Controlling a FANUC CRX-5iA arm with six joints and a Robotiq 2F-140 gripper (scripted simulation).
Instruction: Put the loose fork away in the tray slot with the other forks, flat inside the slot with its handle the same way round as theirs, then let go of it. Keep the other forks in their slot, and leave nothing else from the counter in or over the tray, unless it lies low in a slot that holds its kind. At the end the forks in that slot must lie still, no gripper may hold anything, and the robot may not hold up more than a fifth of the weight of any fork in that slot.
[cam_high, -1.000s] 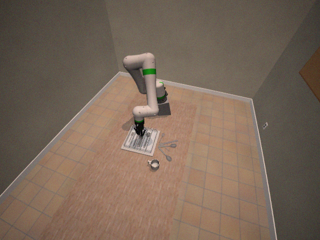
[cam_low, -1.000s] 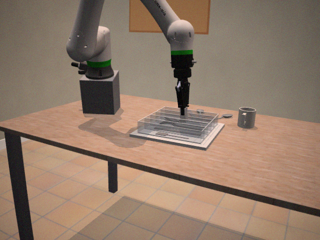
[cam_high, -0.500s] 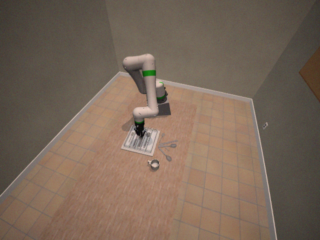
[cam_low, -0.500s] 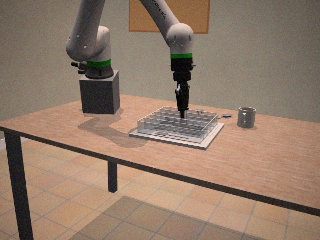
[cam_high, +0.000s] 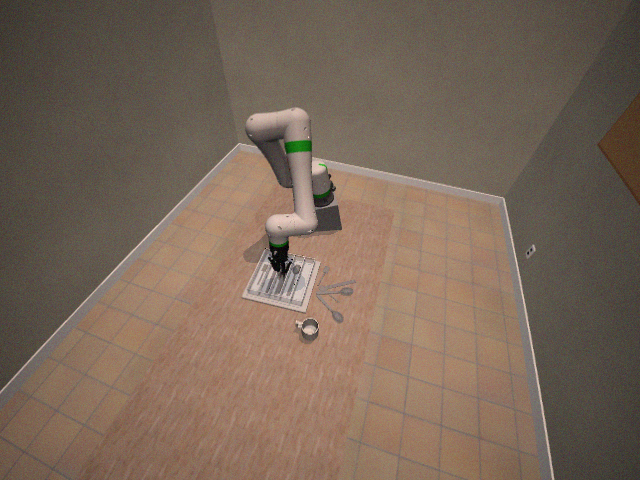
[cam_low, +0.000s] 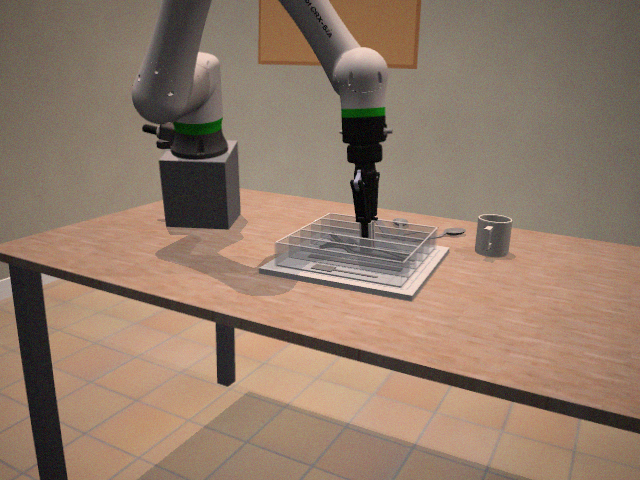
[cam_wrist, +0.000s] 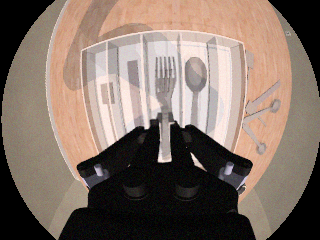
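Right now the clear cutlery tray is 1 cm behind my hand and 1 cm below it. The rest, counted from my hand: grey mug 21 cm ahead, 25 cm to the left, 3 cm below.
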